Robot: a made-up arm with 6 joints. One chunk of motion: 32 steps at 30 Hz.
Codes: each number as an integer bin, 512 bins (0 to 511) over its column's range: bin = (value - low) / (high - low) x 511, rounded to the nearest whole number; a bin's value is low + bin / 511 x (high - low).
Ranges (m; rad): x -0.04..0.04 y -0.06..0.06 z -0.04..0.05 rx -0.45..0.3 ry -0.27..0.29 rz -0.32..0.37
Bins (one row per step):
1: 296 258 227 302 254 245
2: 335 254 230 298 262 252
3: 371 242 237 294 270 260
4: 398 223 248 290 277 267
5: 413 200 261 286 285 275
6: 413 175 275 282 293 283
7: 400 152 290 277 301 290
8: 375 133 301 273 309 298
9: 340 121 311 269 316 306
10: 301 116 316 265 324 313
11: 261 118 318 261 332 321
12: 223 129 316 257 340 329
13: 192 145 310 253 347 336
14: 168 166 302 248 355 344
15: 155 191 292 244 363 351
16: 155 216 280 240 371 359
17: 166 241 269 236 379 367
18: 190 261 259 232 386 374
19: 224 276 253 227 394 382
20: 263 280 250 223 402 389
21: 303 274 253 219 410 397
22: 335 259 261 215 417 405
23: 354 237 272 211 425 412
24: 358 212 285 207 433 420
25: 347 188 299 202 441 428
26: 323 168 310 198 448 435
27: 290 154 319 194 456 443
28: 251 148 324 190 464 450
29: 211 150 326 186 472 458
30: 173 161 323 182 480 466
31: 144 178 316 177 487 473
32: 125 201 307 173 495 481
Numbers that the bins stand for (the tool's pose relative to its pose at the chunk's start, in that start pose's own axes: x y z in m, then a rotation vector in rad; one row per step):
1: 0.0063 0.0006 0.0000 -0.0068 0.0084 0.0108
2: 0.0124 -0.0004 0.0005 -0.0126 0.0171 0.0203
3: 0.0181 -0.0032 0.0017 -0.0185 0.0259 0.0311
4: 0.0223 -0.0076 0.0037 -0.0244 0.0336 0.0405
5: 0.0247 -0.0130 0.0060 -0.0302 0.0423 0.0513
6: 0.0247 -0.0189 0.0084 -0.0361 0.0511 0.0621
7: 0.0226 -0.0243 0.0111 -0.0434 0.0599 0.0716
8: 0.0187 -0.0288 0.0130 -0.0493 0.0686 0.0824
9: 0.0132 -0.0316 0.0148 -0.0552 0.0763 0.0932
10: 0.0071 -0.0328 0.0157 -0.0611 0.0851 0.1026
11: 0.0009 -0.0323 0.0160 -0.0669 0.0938 0.1134
12: -0.0051 -0.0297 0.0157 -0.0728 0.1026 0.1242
13: -0.0099 -0.0259 0.0146 -0.0787 0.1103 0.1337
14: -0.0137 -0.0210 0.0132 -0.0860 0.1190 0.1445
15: -0.0157 -0.0151 0.0114 -0.0919 0.1278 0.1540
16: -0.0157 -0.0093 0.0093 -0.0977 0.1366 0.1648
17: -0.0140 -0.0034 0.0074 -0.1036 0.1453 0.1756
18: -0.0103 0.0013 0.0056 -0.1095 0.1530 0.1850
19: -0.0049 0.0048 0.0046 -0.1168 0.1618 0.1958
20: 0.0012 0.0058 0.0040 -0.1227 0.1705 0.2053
21: 0.0074 0.0043 0.0046 -0.1286 0.1793 0.2161
22: 0.0124 0.0008 0.0060 -0.1344 0.1870 0.2269
23: 0.0154 -0.0043 0.0079 -0.1403 0.1958 0.2363
24: 0.0160 -0.0102 0.0102 -0.1462 0.2045 0.2471
25: 0.0143 -0.0159 0.0127 -0.1535 0.2133 0.2579
26: 0.0106 -0.0205 0.0146 -0.1594 0.2210 0.2674
27: 0.0054 -0.0238 0.0162 -0.1653 0.2297 0.2782
28: -0.0007 -0.0252 0.0171 -0.1711 0.2385 0.2876
29: -0.0070 -0.0248 0.0174 -0.1770 0.2473 0.2984
30: -0.0129 -0.0222 0.0169 -0.1829 0.2560 0.3092
31: -0.0175 -0.0182 0.0157 -0.1902 0.2637 0.3187
32: -0.0204 -0.0128 0.0141 -0.1961 0.2725 0.3295

